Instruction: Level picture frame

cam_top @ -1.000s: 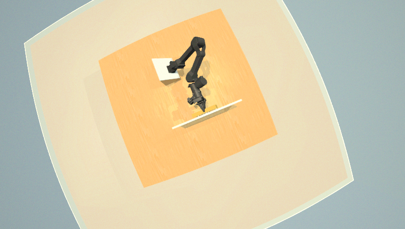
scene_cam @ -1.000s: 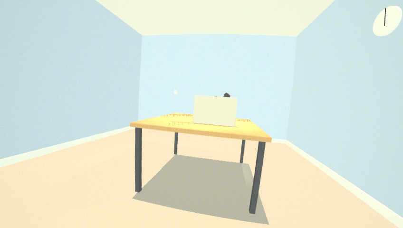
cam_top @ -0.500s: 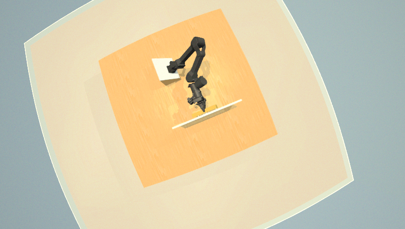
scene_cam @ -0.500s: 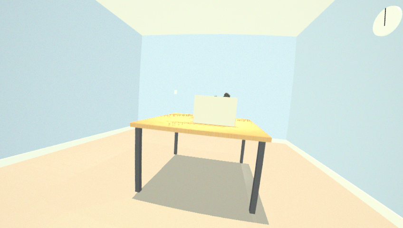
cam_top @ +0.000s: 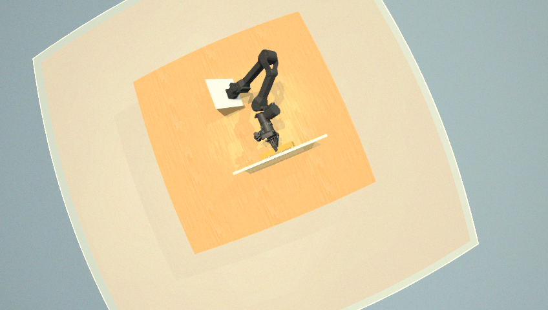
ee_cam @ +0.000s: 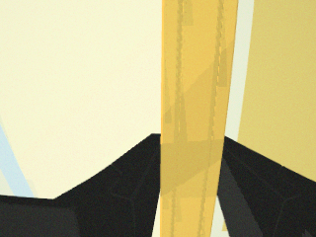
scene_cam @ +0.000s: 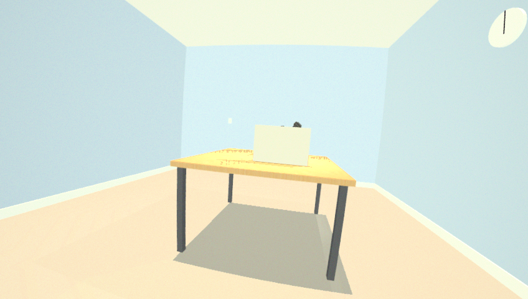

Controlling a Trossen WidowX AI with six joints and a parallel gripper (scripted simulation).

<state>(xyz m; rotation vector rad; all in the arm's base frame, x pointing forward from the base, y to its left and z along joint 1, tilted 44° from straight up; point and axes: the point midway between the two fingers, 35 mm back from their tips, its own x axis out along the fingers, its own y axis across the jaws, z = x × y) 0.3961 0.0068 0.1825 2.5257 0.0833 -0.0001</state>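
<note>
My gripper tip is 50 mm above the picture frame and 10 mm to the right of it. The rest, counted from my gripper tip: white wall panel 70 mm below, 20 mm ahead, 10 mm to the left.
</note>
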